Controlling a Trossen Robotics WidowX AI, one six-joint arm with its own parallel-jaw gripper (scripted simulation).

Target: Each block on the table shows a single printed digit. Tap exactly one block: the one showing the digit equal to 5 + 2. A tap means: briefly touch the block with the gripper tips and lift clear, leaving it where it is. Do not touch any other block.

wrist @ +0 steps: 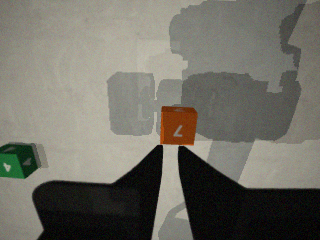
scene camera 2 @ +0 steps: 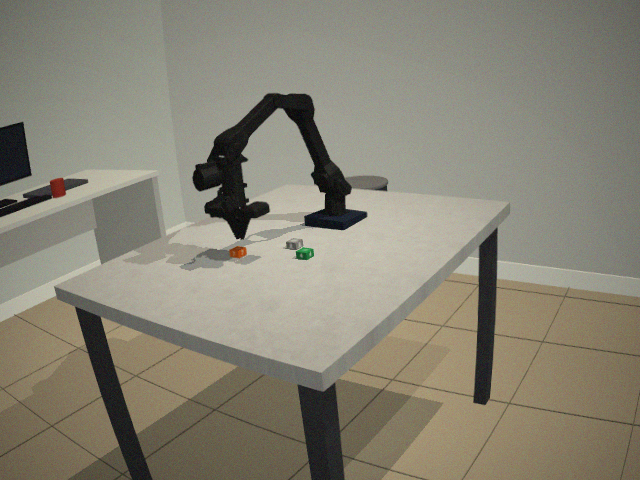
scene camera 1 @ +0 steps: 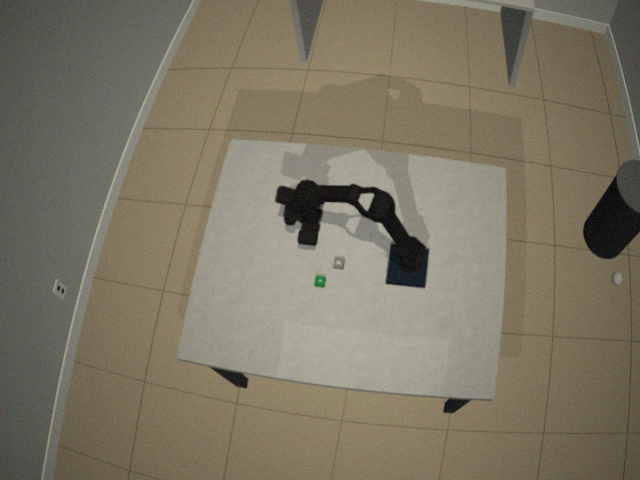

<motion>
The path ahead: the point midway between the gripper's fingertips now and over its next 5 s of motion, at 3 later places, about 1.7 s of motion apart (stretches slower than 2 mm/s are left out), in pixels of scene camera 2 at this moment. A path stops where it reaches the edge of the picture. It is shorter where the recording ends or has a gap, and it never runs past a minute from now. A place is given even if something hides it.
My gripper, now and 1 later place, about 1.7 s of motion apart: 240,239; 272,231
</motion>
